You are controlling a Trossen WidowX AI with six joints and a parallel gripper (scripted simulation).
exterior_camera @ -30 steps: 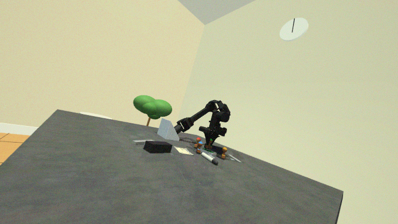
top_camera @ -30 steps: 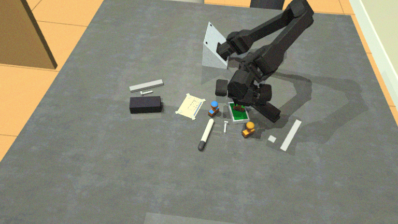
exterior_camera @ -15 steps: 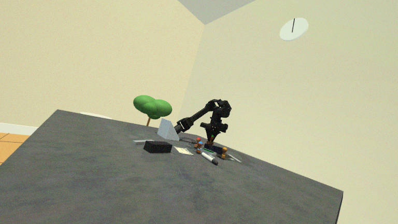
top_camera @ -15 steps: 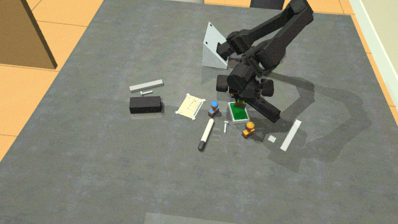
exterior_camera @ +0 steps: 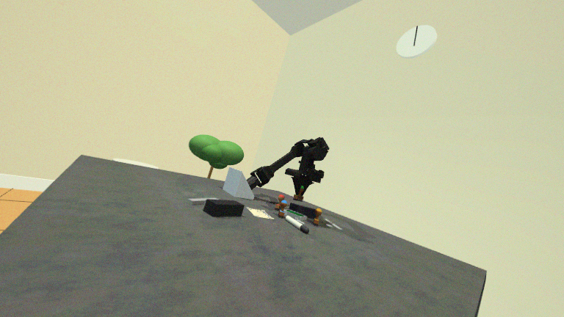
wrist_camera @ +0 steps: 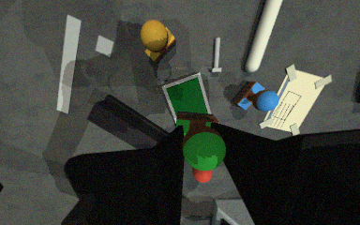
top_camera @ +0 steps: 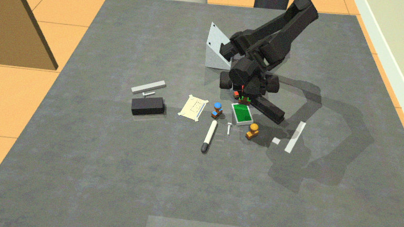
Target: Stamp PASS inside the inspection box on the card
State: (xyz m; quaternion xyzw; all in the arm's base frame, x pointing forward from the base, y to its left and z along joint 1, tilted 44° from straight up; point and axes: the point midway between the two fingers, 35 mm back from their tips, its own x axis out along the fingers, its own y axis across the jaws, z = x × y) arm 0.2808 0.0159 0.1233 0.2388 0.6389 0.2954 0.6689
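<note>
My gripper tip is 180 mm to the left of the cream card and 90 mm above it. Also, from my gripper tip: red-knobbed stamp: 90 mm behind, 20 mm to the right, 70 mm below; then green ink pad: 90 mm below; then green-knobbed stamp: right at my gripper tip.
</note>
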